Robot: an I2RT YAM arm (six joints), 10 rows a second.
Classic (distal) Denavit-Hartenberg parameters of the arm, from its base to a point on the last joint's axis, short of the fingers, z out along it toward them. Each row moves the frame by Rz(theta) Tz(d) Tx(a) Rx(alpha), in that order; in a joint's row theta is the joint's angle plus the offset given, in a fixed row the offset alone. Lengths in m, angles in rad.
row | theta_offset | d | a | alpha
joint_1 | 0 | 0.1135 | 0.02 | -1.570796
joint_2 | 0 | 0 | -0.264 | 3.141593
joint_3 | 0.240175 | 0 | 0.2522 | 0
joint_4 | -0.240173 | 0 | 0.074 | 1.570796
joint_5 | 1.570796 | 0 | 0 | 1.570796
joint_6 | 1.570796 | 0.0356 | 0 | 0
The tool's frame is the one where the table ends.
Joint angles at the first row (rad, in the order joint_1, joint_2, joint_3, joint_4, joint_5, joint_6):
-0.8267, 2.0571, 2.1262, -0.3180, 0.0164, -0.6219
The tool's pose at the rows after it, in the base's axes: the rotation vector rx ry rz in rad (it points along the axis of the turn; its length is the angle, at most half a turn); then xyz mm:
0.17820 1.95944 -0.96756 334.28 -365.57 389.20
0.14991 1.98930 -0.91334 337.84 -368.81 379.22
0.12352 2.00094 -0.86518 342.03 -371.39 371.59
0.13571 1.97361 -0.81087 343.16 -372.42 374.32
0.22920 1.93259 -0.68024 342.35 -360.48 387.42
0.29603 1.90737 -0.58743 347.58 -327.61 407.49
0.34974 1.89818 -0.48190 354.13 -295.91 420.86
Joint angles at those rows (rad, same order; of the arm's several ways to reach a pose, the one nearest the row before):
-0.8323, 2.0831, 2.1476, -0.3425, -0.0306, -0.6278
-0.8344, 2.1053, 2.1567, -0.3667, -0.0734, -0.6307
-0.8346, 2.1267, 2.1675, -0.3770, -0.1145, -0.6299
-0.8371, 2.1365, 2.1896, -0.3787, -0.1552, -0.5883
-0.8250, 2.1083, 2.1980, -0.4123, -0.1935, -0.4493
-0.7686, 2.0414, 2.1793, -0.4587, -0.1725, -0.3361
-0.7084, 1.9913, 2.1683, -0.5113, -0.1600, -0.2300

